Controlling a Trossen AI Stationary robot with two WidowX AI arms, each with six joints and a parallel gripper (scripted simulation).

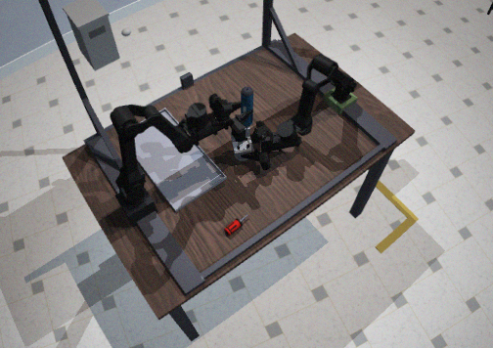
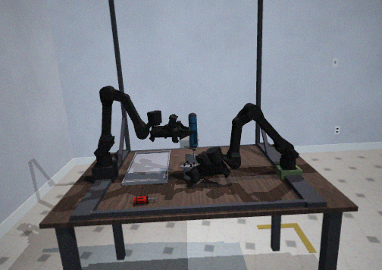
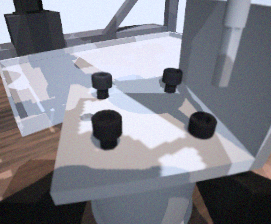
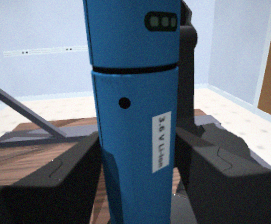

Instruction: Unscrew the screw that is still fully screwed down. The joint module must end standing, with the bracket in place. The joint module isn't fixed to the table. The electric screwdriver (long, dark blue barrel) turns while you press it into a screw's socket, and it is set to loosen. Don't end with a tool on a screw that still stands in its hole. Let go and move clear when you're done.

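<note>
Right now my left hand is 2 cm to the left of the grey cylinder, 1 cm past it and 1 cm above it. Also, from my left hand: dark frame rail (29 cm ahead, 3 cm to the left, 3 cm below); then screw (3 cm above, 1 cm to the right, 1 cm ahead); then bracket (3 cm above, 2 cm to the right, 1 cm behind).
</note>
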